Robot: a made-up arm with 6 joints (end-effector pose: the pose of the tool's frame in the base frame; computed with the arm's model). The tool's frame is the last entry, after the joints.
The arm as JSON. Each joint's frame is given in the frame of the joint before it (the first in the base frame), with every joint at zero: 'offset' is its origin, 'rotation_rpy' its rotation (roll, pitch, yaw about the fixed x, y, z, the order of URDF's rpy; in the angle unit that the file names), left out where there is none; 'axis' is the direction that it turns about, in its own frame. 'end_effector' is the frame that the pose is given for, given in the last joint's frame.
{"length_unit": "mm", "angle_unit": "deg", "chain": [
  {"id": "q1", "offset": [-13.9, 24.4, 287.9], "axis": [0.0, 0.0, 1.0]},
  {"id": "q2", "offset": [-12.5, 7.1, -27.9], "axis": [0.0, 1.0, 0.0]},
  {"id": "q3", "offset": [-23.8, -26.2, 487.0], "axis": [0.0, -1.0, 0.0]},
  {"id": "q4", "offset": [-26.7, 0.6, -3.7], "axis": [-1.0, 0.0, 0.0]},
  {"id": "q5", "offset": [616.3, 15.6, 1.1], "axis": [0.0, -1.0, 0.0]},
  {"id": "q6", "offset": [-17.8, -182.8, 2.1], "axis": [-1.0, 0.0, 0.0]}
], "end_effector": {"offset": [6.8, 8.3, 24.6], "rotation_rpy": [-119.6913, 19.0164, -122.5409]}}
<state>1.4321 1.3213 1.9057 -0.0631 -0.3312 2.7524</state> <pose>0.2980 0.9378 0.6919 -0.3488 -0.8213 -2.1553</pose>
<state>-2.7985 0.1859 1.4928 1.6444 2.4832 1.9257</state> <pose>-0.0851 0.0012 1.3662 1.6300 2.0784 0.5548</pose>
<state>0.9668 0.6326 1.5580 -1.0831 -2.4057 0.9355</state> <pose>0.4676 0.5705 1.0721 -2.6875 -0.8668 -0.0881</pose>
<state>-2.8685 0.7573 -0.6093 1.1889 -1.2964 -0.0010</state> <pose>-0.5854 -0.0732 0.0612 -0.4051 -1.5823 -1.8417</pose>
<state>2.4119 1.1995 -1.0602 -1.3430 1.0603 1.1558</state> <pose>0.0503 0.0264 0.1017 -2.0289 -0.3431 -2.0379</pose>
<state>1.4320 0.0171 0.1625 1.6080 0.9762 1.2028</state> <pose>0.0782 0.5434 0.9677 0.2561 -1.0108 -1.3055</pose>
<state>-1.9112 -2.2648 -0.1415 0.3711 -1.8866 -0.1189</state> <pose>0.0765 0.7836 0.4269 -1.8790 -1.7258 1.7226</pose>
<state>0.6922 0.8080 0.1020 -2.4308 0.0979 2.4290</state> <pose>0.4568 0.5640 0.1685 -2.0743 1.9971 -0.6154</pose>
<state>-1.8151 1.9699 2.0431 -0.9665 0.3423 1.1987</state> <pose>-0.3595 -0.9518 0.0156 -1.2708 -1.7149 1.6950</pose>
